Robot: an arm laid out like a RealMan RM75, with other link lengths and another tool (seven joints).
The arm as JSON. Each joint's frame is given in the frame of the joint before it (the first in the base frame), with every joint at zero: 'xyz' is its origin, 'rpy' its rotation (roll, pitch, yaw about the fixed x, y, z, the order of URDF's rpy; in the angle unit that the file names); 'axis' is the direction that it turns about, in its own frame. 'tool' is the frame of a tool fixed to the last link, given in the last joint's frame.
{
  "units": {
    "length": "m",
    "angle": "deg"
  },
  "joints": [
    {
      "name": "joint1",
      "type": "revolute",
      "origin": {
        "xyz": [
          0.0,
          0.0,
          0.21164
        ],
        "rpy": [
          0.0,
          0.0,
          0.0
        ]
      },
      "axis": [
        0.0,
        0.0,
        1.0
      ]
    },
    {
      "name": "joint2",
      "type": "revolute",
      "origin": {
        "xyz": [
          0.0,
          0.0,
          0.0
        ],
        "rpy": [
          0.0,
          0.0,
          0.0
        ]
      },
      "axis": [
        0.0,
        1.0,
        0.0
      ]
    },
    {
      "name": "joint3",
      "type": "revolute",
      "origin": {
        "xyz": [
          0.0,
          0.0,
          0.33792
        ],
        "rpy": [
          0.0,
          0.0,
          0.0
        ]
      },
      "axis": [
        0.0,
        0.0,
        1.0
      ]
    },
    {
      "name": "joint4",
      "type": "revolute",
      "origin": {
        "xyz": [
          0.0,
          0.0,
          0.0
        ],
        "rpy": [
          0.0,
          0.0,
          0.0
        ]
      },
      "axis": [
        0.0,
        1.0,
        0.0
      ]
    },
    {
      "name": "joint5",
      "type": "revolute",
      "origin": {
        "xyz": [
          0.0,
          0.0,
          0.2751
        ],
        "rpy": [
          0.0,
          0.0,
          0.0
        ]
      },
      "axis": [
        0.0,
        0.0,
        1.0
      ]
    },
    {
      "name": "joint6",
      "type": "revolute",
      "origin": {
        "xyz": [
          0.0,
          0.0,
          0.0
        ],
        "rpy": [
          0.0,
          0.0,
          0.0
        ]
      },
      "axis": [
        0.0,
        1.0,
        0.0
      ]
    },
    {
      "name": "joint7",
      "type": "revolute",
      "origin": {
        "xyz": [
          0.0,
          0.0,
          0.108
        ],
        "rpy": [
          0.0,
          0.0,
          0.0
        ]
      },
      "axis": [
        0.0,
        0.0,
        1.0
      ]
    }
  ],
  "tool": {
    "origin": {
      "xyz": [
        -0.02,
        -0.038,
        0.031
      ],
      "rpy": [
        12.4,
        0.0,
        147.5
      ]
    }
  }
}
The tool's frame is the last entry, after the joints.
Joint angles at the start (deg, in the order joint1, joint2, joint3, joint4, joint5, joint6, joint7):
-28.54 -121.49 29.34 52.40 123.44 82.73 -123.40
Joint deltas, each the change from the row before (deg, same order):
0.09 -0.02 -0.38 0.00 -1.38 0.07 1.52
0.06 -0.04 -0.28 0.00 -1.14 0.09 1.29
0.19 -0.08 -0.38 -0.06 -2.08 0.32 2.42
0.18 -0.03 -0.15 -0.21 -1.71 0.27 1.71
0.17 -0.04 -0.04 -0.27 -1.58 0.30 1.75
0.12 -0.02 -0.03 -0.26 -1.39 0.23 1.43
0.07 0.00 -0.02 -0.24 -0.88 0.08 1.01
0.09 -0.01 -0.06 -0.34 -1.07 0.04 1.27
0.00 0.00 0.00 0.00 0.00 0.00 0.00
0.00 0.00 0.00 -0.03 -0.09 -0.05 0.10
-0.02 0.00 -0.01 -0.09 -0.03 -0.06 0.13
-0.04 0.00 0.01 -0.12 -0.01 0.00 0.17
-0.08 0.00 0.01 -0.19 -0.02 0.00 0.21
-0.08 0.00 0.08 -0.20 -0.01 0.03 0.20
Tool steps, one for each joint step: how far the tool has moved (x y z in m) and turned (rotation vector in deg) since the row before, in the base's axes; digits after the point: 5 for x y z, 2 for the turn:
0.00115 0.00150 0.00225 1.34 -0.34 -1.30
0.00125 0.00128 0.00161 1.08 -0.26 -1.14
0.00213 0.00151 0.00228 1.79 -0.45 -2.14
0.00160 0.00081 0.00103 1.25 -0.52 -1.53
0.00166 0.00067 0.00033 1.09 -0.40 -1.56
0.00154 0.00076 0.00042 0.98 -0.39 -1.27
0.00072 0.00056 0.00018 0.68 -0.19 -0.80
0.00058 0.00059 0.00012 0.89 -0.23 -0.90
0.00000 0.00000 0.00000 0.00 0.00 0.00
0.00002 0.00017 0.00006 0.10 0.00 -0.04
-0.00008 0.00018 -0.00027 0.05 0.02 -0.03
0.00014 0.00022 -0.00056 -0.02 0.03 -0.11
0.00034 0.00044 -0.00089 -0.04 0.00 -0.16
0.00054 0.00043 -0.00120 -0.13 0.01 -0.20

